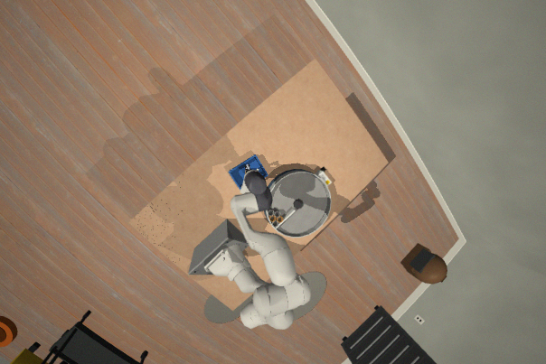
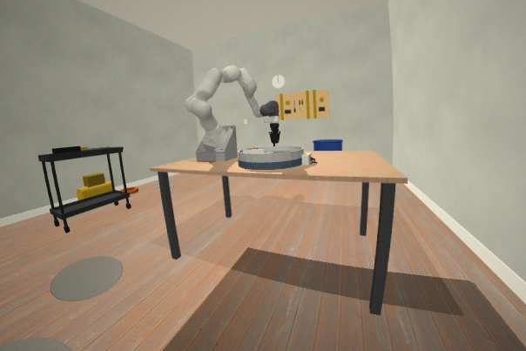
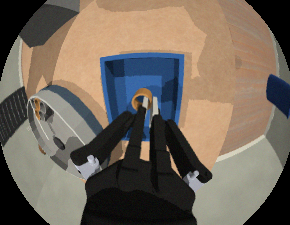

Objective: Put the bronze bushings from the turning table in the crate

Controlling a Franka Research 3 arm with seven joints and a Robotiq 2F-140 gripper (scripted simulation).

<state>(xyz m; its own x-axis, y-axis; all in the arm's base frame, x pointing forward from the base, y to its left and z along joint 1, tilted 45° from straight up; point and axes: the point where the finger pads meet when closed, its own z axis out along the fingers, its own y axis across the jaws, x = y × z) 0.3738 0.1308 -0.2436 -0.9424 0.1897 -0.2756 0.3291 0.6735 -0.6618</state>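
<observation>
My gripper is now 4 cm above the blue crate and 1 cm to the left of it. Also, from my hand: grey turning table 36 cm to the right, 11 cm ahead, 1 cm below.
</observation>
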